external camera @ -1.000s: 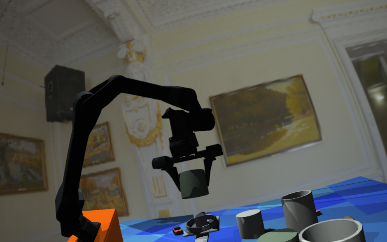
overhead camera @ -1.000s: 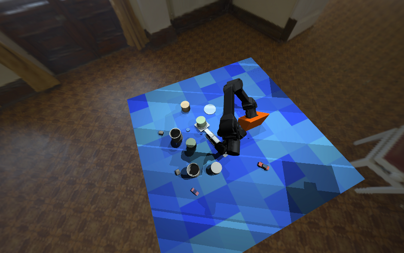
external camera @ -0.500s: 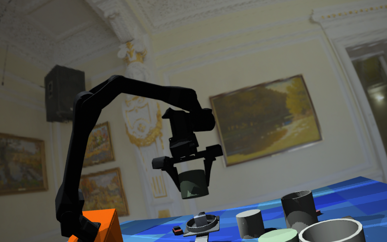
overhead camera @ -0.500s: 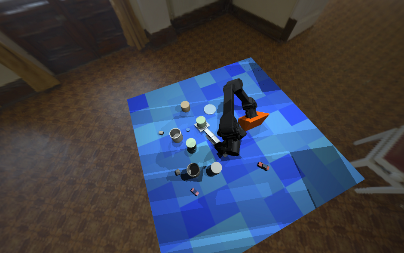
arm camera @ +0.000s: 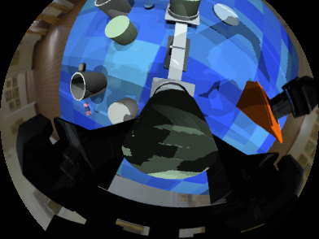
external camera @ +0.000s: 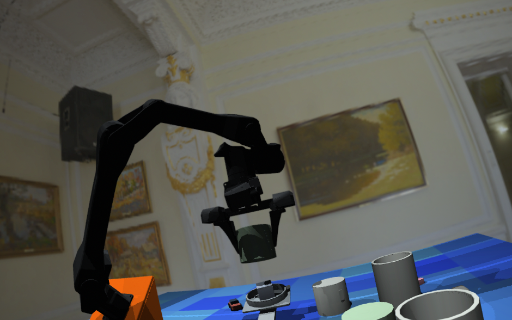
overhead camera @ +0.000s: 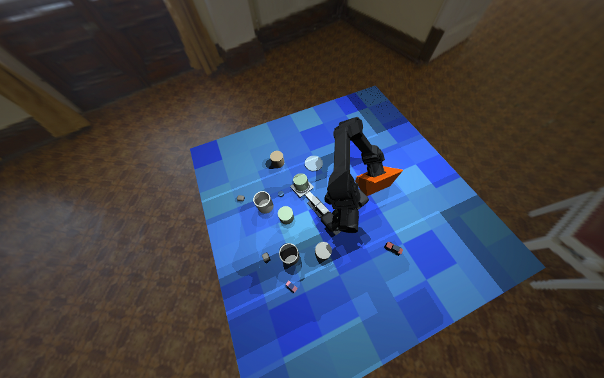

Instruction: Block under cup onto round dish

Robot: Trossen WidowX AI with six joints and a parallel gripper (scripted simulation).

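Now: the round pale dish 40 mm behind my gripper tip, 380 mm to the right of it and 170 mm below it. Also, from my gripper tip: toy car (200 mm behind, 180 mm to the left, 160 mm below); then tan cylinder (140 mm ahead, 480 mm to the right, 130 mm below); then white cylinder (120 mm ahead, 70 mm to the left, 130 mm below).
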